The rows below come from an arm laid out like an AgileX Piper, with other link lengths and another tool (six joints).
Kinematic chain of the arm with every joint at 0, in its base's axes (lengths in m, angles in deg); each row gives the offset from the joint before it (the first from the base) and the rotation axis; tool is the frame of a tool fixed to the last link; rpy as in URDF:
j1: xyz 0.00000 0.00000 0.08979 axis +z
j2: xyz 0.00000 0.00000 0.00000 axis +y
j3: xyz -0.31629 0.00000 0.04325 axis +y
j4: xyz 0.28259 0.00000 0.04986 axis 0.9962 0 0.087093
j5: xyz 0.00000 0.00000 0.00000 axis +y
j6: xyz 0.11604 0.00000 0.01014 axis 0.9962 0 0.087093
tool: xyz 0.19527 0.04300 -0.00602 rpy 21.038 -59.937 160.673
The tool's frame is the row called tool.
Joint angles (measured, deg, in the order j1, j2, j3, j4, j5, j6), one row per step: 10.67 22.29 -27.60 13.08 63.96 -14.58; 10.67 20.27 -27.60 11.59 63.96 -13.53; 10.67 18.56 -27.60 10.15 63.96 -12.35; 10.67 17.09 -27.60 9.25 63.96 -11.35; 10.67 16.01 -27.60 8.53 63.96 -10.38; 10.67 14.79 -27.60 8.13 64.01 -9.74; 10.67 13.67 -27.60 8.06 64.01 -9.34; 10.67 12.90 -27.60 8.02 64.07 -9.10; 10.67 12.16 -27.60 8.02 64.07 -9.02; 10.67 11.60 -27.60 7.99 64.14 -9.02
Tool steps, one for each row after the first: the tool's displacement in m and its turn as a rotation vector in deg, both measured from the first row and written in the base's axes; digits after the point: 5 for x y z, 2 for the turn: 0.00281 -0.00632 0.00352 -0.48 -1.94 -1.11; 0.00546 -0.01240 0.00657 -0.85 -3.54 -2.33; 0.00725 -0.01608 0.00985 -0.83 -4.87 -3.31; 0.00869 -0.01895 0.01236 -0.71 -5.80 -4.24; 0.00934 -0.02052 0.01541 -0.45 -6.85 -4.83; 0.00960 -0.02063 0.01867 -0.01 -7.84 -5.16; 0.00948 -0.02072 0.02070 0.25 -8.47 -5.35; 0.00946 -0.02068 0.02282 0.47 -9.17 -5.42; 0.00917 -0.02087 0.02410 0.56 -9.65 -5.42
